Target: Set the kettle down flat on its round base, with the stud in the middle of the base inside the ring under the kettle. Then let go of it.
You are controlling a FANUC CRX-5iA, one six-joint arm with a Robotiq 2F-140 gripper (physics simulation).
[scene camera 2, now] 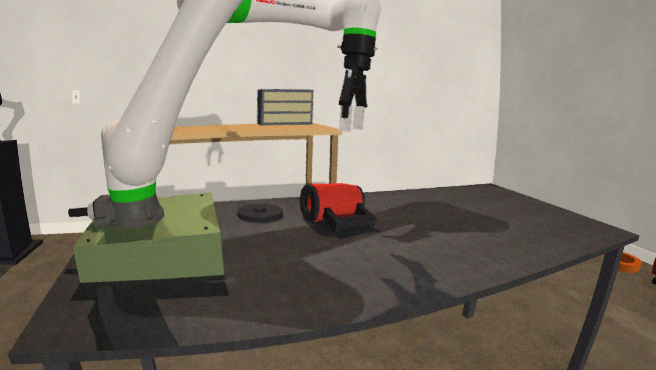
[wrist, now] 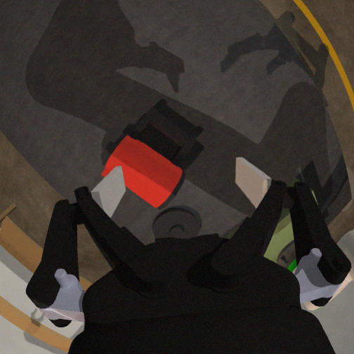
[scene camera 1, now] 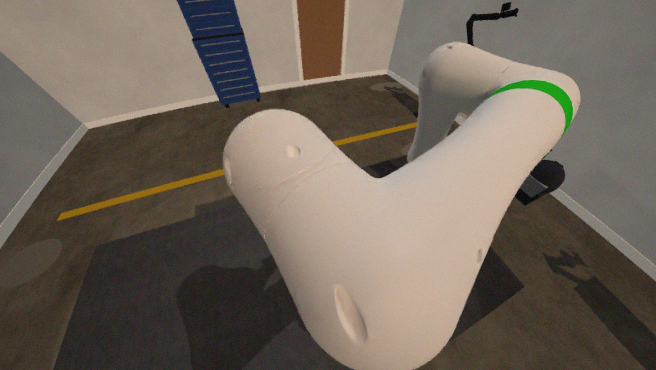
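Note:
The red kettle (scene camera 2: 340, 198) (wrist: 145, 171) lies on its side on the dark table, its black handle (scene camera 2: 352, 220) (wrist: 167, 131) toward the front in scene camera 2's view. The black ring at its underside faces left, toward the base. The round black base (scene camera 2: 260, 212) (wrist: 176, 223) lies flat to the left of the kettle, apart from it, with a small stud (scene camera 2: 260, 209) in its middle. My gripper (scene camera 2: 352, 120) (wrist: 179, 173) is open and empty, high above the table, over the kettle's area. In scene camera 1's view the arm hides the kettle, base and gripper.
The green block (scene camera 2: 155, 250) under the arm stands left of the base. The dark table (scene camera 2: 450, 270) ends in a curved front edge. Behind it is a wooden bench (scene camera 2: 240, 131) with a drawer box (scene camera 2: 286, 106). The arm (scene camera 1: 380, 235) fills the middle of scene camera 1's view.

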